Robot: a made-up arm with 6 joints. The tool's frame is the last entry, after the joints.
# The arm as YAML. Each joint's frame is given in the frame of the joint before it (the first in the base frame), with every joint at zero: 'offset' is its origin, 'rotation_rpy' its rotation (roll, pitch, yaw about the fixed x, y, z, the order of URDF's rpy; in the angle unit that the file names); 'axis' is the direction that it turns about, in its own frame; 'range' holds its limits. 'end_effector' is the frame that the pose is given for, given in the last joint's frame.
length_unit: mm
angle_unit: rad
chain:
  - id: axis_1
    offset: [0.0, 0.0, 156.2]
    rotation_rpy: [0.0, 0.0, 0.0]
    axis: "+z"
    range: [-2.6, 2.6]
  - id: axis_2
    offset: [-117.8, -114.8, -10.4]
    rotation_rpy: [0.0, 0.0, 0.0]
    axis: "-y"
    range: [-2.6, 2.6]
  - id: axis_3
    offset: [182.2, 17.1, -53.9]
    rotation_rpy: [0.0, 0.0, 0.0]
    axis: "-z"
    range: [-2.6, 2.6]
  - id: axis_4
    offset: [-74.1, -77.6, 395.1]
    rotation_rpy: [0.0, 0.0, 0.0]
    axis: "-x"
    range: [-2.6, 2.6]
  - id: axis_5
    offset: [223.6, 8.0, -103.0]
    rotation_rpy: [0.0, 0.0, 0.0]
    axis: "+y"
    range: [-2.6, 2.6]
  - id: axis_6
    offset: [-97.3, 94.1, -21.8]
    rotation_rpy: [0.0, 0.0, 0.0]
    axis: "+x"
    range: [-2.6, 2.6]
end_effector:
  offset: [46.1, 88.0, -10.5]
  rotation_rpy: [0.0, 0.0, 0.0]
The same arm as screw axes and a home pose.
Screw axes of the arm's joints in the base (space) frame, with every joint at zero. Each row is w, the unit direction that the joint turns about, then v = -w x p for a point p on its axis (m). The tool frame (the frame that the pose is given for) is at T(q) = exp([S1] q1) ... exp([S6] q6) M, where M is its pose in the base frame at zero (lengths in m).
S1: w 0 0 1 v 0.0000 0.0000 0.0000
S2: w 0 -1 0 v 0.1458 0.0000 0.1178
S3: w 0 0 -1 v 0.0977 0.0644 0.0000
S4: w -1 0 0 v 0.0000 -0.4870 -0.1753
S5: w 0 1 0 v -0.3840 0.0000 0.2139
S6: w 1 0 0 v 0.0000 0.3622 0.0732
M =
1 0 0 0.1627
0 1 0 0.0148
0 0 1 0.3517
0 0 0 1
Joint limits (rad, base to tool): -2.6000..2.6000 -2.6000..2.6000 -2.6000..2.6000 -2.6000..2.6000 -2.6000..2.6000 -2.6000..2.6000

